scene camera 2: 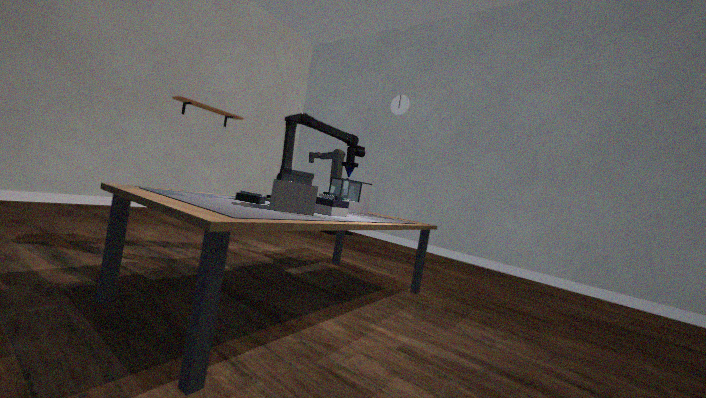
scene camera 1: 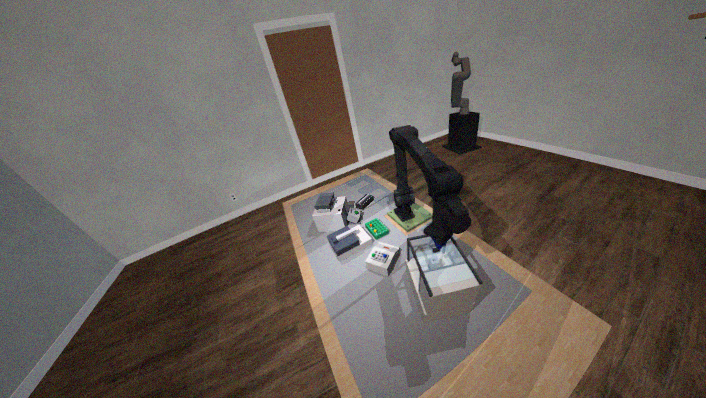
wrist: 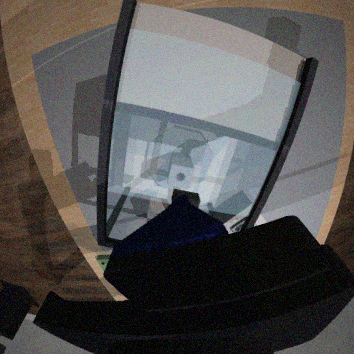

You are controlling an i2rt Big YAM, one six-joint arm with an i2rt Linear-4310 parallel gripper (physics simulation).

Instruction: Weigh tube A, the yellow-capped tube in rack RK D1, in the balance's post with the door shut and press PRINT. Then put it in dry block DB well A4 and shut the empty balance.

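My gripper has dark blue fingers and is shut with nothing between them. It hangs tip-down at the near top edge of the balance, a glass box with a dark frame on a white base. Through the glass in the wrist view I see the white post with a round hole, just beyond the fingertips. The green tube rack stands left of the arm's base. The yellow-capped tube is too small to make out in any view.
A white box with coloured buttons stands left of the balance. Grey and white devices stand further left on the grey mat. The arm is mounted on a green plate. A second arm on a pedestal stands by the far wall.
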